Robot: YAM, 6 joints.
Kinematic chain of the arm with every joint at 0, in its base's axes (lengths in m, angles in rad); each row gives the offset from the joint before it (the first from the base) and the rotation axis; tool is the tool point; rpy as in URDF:
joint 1: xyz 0 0 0.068 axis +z
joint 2: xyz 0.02 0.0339 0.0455 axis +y
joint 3: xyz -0.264 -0.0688 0 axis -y
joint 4: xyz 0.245 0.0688 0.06 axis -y
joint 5: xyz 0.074 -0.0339 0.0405 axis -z
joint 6: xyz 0.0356 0 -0.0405 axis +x
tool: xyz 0 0 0 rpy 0 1.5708 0
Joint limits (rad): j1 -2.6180..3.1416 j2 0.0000..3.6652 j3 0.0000..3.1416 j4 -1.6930..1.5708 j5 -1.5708..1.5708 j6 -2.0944..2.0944
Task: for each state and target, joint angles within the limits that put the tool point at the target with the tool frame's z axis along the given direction. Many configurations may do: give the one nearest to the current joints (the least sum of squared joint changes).
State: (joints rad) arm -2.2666 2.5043 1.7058 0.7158 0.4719 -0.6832
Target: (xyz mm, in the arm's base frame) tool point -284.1 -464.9 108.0 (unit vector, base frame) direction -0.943 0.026 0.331
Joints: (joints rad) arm -2.0642 2.8000 1.9168 1.5464 1.0029 -0.6832
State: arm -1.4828 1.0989 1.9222 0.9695 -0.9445 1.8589
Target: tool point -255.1 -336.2 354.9 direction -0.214 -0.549 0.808
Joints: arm -2.2342 1.9762 1.3685 1.5688 -0.1703 1.8589
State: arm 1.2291 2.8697 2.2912 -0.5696 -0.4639 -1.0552
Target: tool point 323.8 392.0 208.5 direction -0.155 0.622 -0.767
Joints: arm 0.8433 2.3826 2.1725 -0.9203 -0.5581 -1.0552
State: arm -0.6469 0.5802 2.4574 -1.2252 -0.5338 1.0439
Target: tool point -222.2 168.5 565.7 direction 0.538 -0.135 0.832
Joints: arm -0.6227 0.5969 2.5053 -0.8926 -0.2056 1.0439
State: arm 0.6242 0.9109 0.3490 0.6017 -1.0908 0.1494
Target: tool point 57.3 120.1 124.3 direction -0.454 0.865 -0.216
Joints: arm 0.8826 0.8234 0.0017 0.3045 -1.1189 0.1494
